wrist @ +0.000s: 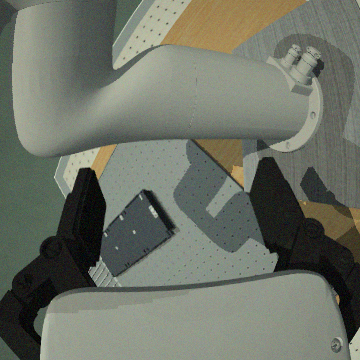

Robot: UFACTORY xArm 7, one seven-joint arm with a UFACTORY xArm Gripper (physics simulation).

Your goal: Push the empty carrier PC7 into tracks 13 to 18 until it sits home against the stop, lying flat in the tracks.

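Frame: origin at the arm's base, x ahead, y left, z up, level; millimetres.
Where they show: gripper, fingertip midpoint: (177,180); arm's base, link origin: (285,104).
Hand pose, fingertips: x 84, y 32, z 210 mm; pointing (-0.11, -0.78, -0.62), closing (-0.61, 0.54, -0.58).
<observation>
Each offset is from my fingertips to the centre of the thing. "*": to the spot under its first point. Level surfaces: height alone.
A dark flat carrier {dx +429, dy -118, dz -327 mm} (137,233) with small pale marks and a white label near one end lies on the perforated grey plate, left of centre in the wrist view. Its lower left end is near light ribbed tracks {* dx +645, dy -92, dz -343 mm} (104,274), which show in part beside the left finger. I cannot read the carrier's name or the track numbers, and the stop is not visible. My gripper (177,180) is wide open and empty, with one black finger at each side of the view. It is above the plate, and the carrier shows between the fingers, nearer the left one.
The perforated grey plate {dz -343 mm} (200,265) lies under the carrier and bears a dark shadow. The arm's own grey link (165,95) crosses the upper view and hides part of the table. Wooden table top {dz -355 mm} (215,25) and a grey wood-grained surface (335,125) show at the upper right.
</observation>
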